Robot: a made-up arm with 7 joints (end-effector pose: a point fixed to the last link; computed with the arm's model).
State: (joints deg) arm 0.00 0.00 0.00 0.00 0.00 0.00 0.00
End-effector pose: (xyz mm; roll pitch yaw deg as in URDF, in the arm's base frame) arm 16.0 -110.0 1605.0 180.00 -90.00 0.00
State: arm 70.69 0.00 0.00 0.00 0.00 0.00 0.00
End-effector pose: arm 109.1 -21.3 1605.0 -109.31 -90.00 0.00
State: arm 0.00 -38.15 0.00 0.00 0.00 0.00 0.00
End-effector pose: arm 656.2 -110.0 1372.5 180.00 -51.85 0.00
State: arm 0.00 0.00 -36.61 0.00 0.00 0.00 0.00
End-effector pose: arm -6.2 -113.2 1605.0 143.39 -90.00 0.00
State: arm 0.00 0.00 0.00 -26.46 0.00 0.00 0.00
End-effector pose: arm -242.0 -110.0 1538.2 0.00 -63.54 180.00
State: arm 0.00 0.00 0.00 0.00 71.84 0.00 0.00
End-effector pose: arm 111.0 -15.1 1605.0 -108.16 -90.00 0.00
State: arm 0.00 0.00 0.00 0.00 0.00 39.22 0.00
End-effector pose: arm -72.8 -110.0 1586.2 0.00 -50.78 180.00
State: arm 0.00 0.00 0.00 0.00 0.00 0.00 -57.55
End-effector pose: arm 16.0 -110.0 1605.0 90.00 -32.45 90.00
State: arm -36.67 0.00 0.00 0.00 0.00 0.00 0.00
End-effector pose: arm -52.9 -97.8 1605.0 143.33 -90.00 0.00
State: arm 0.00 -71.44 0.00 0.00 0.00 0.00 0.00
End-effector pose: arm 992.9 -110.0 879.5 180.00 -18.56 0.00
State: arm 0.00 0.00 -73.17 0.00 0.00 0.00 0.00
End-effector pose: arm -26.0 -102.6 1605.0 106.83 -90.00 0.00
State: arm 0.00 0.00 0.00 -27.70 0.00 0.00 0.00
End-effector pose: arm -253.0 -110.0 1532.3 0.00 -62.30 180.00
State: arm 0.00 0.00 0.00 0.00 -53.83 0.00 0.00
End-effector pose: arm -82.6 -78.2 1605.0 126.17 -90.00 0.00
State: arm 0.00 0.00 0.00 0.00 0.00 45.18 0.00
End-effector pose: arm -84.4 -110.0 1578.2 0.00 -44.82 180.00
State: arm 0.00 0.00 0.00 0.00 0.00 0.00 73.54
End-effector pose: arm 16.0 -110.0 1605.0 -90.00 -16.46 -90.00
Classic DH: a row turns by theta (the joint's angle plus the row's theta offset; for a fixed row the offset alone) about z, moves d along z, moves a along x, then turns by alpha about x. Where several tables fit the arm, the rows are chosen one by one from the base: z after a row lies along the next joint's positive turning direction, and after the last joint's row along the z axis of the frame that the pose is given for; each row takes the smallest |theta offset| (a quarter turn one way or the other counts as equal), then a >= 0, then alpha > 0; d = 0 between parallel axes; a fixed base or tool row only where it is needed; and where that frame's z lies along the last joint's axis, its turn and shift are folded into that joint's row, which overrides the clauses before.
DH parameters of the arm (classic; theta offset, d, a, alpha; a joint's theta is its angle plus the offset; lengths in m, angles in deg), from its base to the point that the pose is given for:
joint 1: 0 0.563 0 90
joint 2: 0 0.078 0 -90
joint 3: 0 0.46 0.029 -90
joint 4: 0 0.081 -0.031 90
joint 5: 0 0.448 0 90
joint 6: 90 0.113 0.134 90
joint 7: 0 0.018 0 0

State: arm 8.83 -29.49 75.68 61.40 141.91 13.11 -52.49
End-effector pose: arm 245.5 552.7 1177.4 -0.61 -9.11 17.71
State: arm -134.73 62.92 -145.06 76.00 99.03 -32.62 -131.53
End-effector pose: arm 50.3 849.2 474.6 14.69 -31.10 -22.15
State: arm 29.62 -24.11 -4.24 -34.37 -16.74 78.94 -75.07
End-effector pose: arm -28.5 -60.6 1420.6 0.32 -1.43 114.22
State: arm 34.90 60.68 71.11 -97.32 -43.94 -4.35 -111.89
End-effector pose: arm 63.1 -676.3 574.1 -21.31 9.19 -175.29
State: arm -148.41 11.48 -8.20 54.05 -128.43 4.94 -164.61
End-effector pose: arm -215.5 -139.1 1535.8 -36.72 54.91 44.64
